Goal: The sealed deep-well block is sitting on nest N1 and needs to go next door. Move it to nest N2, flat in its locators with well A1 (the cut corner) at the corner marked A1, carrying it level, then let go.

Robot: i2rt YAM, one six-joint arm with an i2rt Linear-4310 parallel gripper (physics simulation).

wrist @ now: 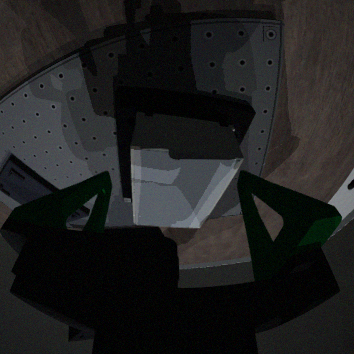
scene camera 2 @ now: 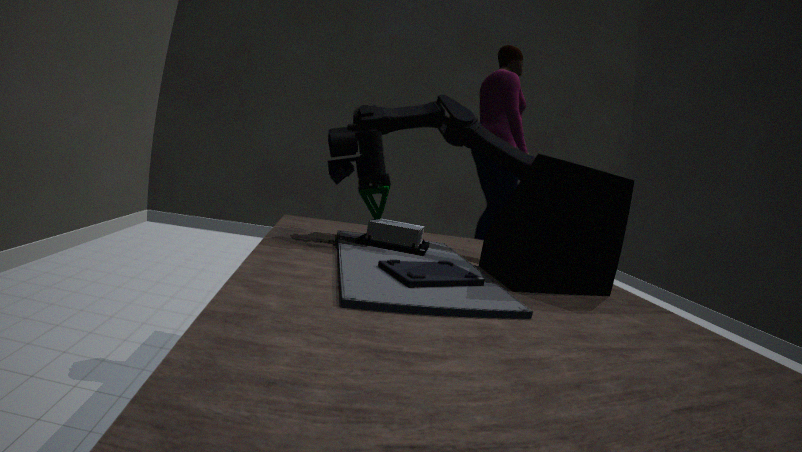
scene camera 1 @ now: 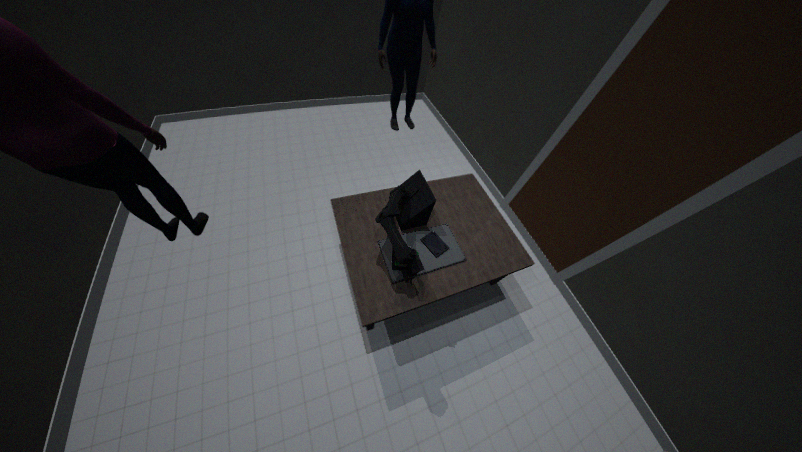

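Seen in the pictures: gripper, fingertip midpoint: (wrist: 174,177) (scene camera 2: 378,216); arm's base, origin of the base link: (scene camera 2: 561,216) (scene camera 1: 406,196).
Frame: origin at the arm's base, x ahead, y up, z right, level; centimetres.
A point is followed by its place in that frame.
The sealed deep-well block (scene camera 2: 395,233) {x 35.7, y -10.8, z 15.0 cm} (wrist: 182,187) {x 36.2, y -9.1, z 20.1 cm}, a pale grey box, sits on the dark nest N1 (scene camera 2: 387,245) {x 37.5, y -13.6, z 13.6 cm} (wrist: 185,99) {x 41.8, y -13.3, z 22.0 cm}. Its cut corner cannot be made out. Nest N2 (scene camera 1: 434,244) {x 34.7, y -13.3, z -5.5 cm} (scene camera 2: 440,273) {x 33.1, y -13.3, z -8.1 cm} (wrist: 25,182) {x 38.5, y -13.3, z -3.5 cm}, a flat dark plate with raised corner locators, lies beside it; its A1 mark is not readable. My gripper (scene camera 2: 377,217) {x 38.9, y -8.0, z 20.1 cm} (wrist: 174,177) {x 38.9, y -8.0, z 20.1 cm} is open and empty, pointing down above the block. In the wrist view its green fingers stand wide, one on each side of the block. In scene camera 1 the arm covers N1 and the block.
Both nests are on a grey perforated board (scene camera 1: 454,257) {x 48.0, y -14.4, z -13.7 cm} (scene camera 2: 359,291) {x 49.4, y -14.4, z -17.1 cm} (wrist: 242,62) {x 43.6, y -14.4, z 27.3 cm} on a wooden table (scene camera 1: 359,291) {x 43.7, y -15.8, z 50.8 cm} (scene camera 2: 393,381) {x 50.0, y -15.7, z -39.6 cm}. The black arm base (scene camera 1: 418,202) {x 10.1, y 3.8, z -2.7 cm} (scene camera 2: 558,230) {x 9.6, y -2.4, z -10.7 cm} stands beside the board. Two people (scene camera 1: 405,50) (scene camera 1: 73,123) stand on the floor away from the table.
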